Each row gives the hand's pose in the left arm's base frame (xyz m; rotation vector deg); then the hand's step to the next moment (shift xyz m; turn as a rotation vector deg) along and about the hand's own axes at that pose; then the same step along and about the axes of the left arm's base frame.
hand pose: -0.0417 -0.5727 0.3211 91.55 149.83 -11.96
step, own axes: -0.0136 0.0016 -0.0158 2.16 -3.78 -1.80
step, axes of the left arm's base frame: 0.0078 -0.0088 0.0173 -4.33 0.47 1.80
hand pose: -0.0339 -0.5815 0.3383 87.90 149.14 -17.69
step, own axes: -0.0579 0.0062 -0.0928 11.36 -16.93 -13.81
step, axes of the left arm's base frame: 0.0348 -0.0255 0.1007 -20.13 4.85 13.32
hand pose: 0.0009 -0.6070 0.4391 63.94 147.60 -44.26
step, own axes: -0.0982 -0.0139 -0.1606 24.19 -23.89 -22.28
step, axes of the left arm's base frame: 0.0569 0.0207 0.1788 -33.99 13.35 17.85
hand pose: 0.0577 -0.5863 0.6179 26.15 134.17 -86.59
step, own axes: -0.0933 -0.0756 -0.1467 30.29 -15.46 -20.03
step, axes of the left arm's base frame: 0.0383 0.0960 0.1589 -35.66 15.16 7.49
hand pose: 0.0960 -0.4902 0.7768 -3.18 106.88 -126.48
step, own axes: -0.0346 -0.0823 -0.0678 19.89 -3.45 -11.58
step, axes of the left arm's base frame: 0.0071 0.0851 0.0726 -22.01 7.44 -1.33
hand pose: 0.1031 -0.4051 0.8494 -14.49 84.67 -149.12
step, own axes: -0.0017 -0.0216 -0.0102 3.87 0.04 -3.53
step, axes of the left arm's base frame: -0.0013 0.0199 0.0133 -4.53 2.15 -1.51
